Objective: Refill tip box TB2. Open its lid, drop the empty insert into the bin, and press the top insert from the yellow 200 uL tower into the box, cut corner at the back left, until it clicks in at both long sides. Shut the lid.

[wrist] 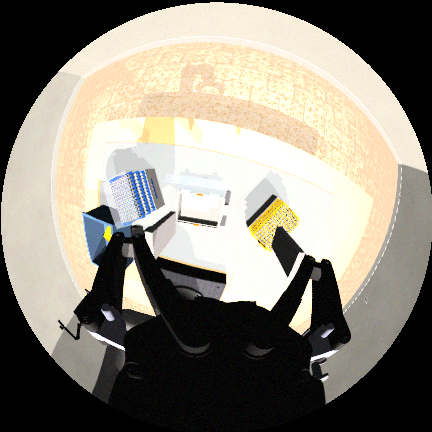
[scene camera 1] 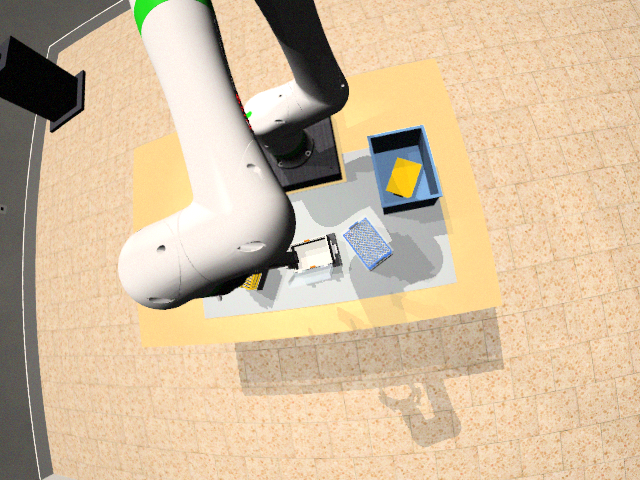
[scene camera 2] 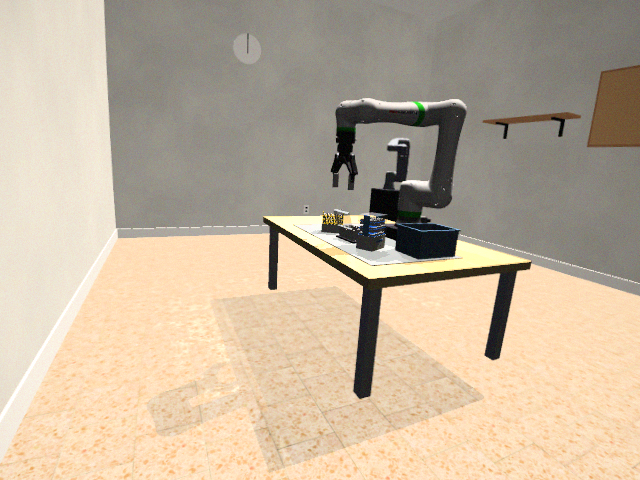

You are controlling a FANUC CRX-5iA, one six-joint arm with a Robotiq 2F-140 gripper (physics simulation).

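My gripper (scene camera 2: 343, 181) (wrist: 225, 229) is open and empty, high above the table; in scene camera 1 the arm hides most of it. The tip box TB2 (scene camera 1: 313, 254) (wrist: 201, 207) stands open, its white inside without an insert. Its clear lid (scene camera 1: 311, 277) (wrist: 197, 183) is folded back on the side away from the robot base. The yellow tower (scene camera 1: 252, 281) (scene camera 2: 332, 219) (wrist: 280, 220) stands turned at an angle beside the box, partly behind the right finger in the wrist view. A yellow insert (scene camera 1: 404, 176) (wrist: 108, 233) lies in the blue bin (scene camera 1: 430, 165) (scene camera 2: 426, 242) (wrist: 95, 235).
A blue tower (scene camera 1: 368, 242) (scene camera 2: 373, 227) (wrist: 131, 197) with several layers stands turned at an angle between the tip box and the bin. The black robot base plate (scene camera 1: 315, 167) lies behind the grey mat (scene camera 1: 330, 198). Table edges (scene camera 1: 320, 330) show around the mat.
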